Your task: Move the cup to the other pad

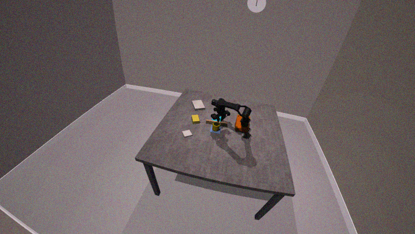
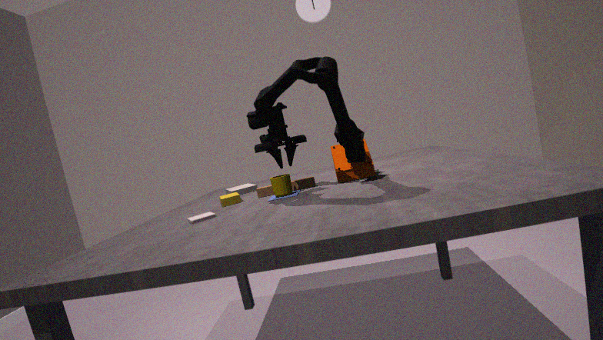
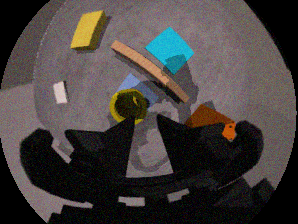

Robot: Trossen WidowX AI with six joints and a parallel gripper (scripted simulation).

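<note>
My gripper tip is now 60 mm above the cup, 20 mm to the right of it and 20 mm short of it. The rest, counted from my gripper tip: yellow block (260 mm ahead, 80 mm below, 40 mm to the right); then teal pad (160 mm to the right, 110 mm below, 50 mm ahead); then wooden bar (90 mm below, 70 mm to the right, 40 mm ahead).
</note>
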